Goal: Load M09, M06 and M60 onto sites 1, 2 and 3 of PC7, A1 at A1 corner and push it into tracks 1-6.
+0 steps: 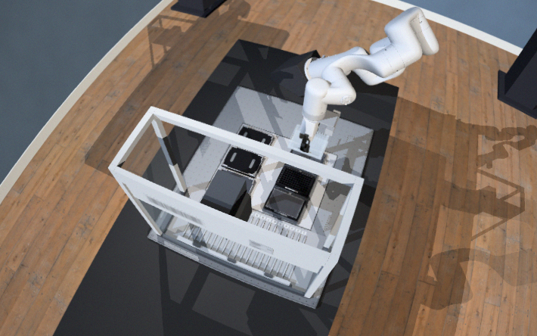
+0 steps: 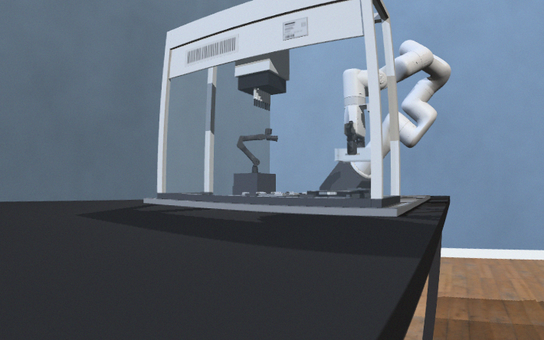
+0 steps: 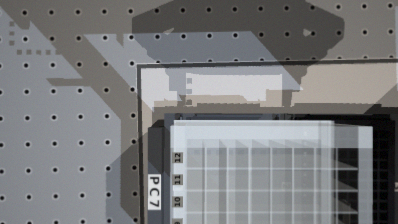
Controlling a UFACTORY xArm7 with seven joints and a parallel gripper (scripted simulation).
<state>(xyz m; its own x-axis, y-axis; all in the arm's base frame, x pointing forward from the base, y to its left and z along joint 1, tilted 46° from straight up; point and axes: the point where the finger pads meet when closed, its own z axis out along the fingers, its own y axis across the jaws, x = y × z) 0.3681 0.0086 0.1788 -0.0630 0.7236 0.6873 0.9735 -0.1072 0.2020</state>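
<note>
Now: the dark plate carrier PC7 100 mm ahead of my hand, 10 mm to the left of it and 140 mm below it. From my hand the other things lie so: corner post: 470 mm ahead, 230 mm to the left, 100 mm above; then white deep-well block M09: 10 mm below.
</note>
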